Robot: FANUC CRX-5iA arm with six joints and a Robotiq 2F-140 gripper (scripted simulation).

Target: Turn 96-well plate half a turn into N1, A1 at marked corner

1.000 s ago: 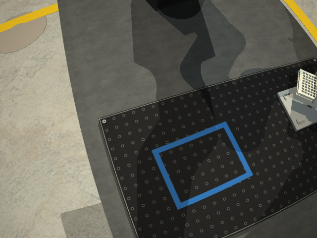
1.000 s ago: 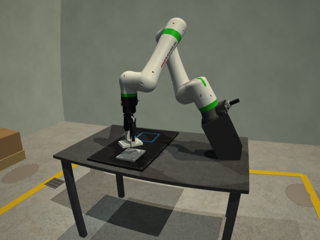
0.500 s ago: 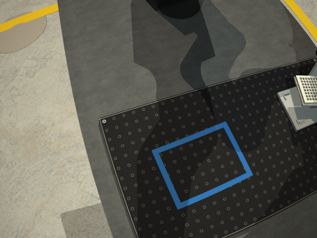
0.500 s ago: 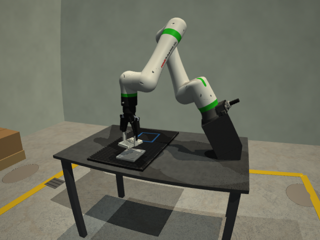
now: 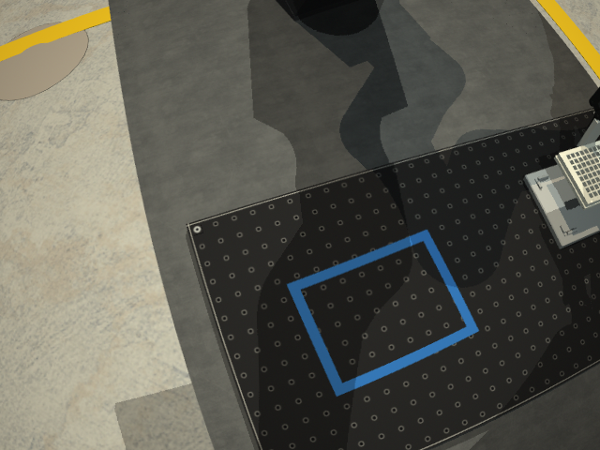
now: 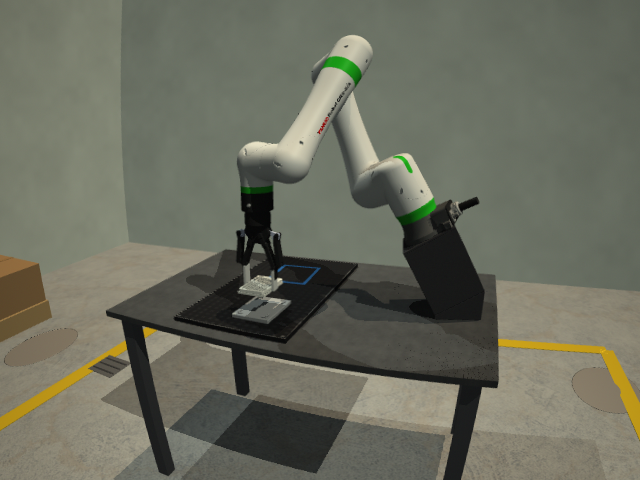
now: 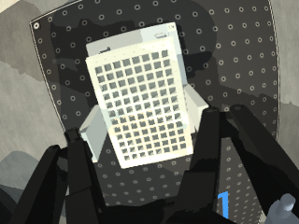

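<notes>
My hand is 2 cm above the white 96-well plate. From my hand the other things lie so: dark table: 19 cm to the right, 11 cm below, 9 cm ahead; then grey plate nest N1: 10 cm below.
</notes>
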